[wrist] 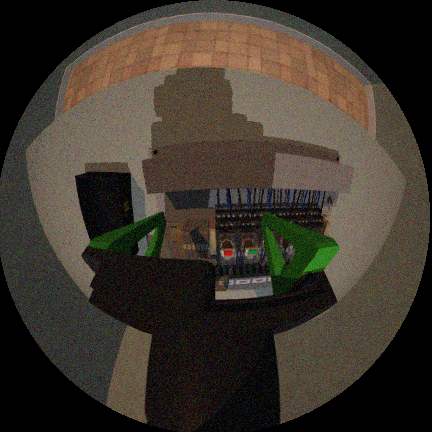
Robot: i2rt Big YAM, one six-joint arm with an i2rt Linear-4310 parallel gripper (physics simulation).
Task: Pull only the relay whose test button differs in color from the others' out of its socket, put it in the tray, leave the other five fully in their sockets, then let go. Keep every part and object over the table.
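Gripper in the picture, black tray too.
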